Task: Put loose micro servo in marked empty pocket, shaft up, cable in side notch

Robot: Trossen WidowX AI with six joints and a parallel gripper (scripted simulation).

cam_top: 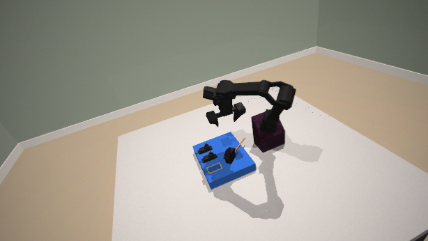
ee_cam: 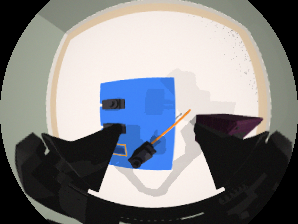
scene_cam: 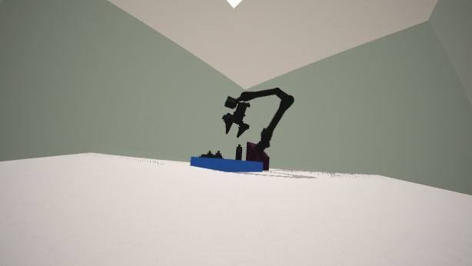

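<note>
My gripper tip is 2 cm short of the blue deck, 4 cm to the right of it and 17 cm above it.
</note>
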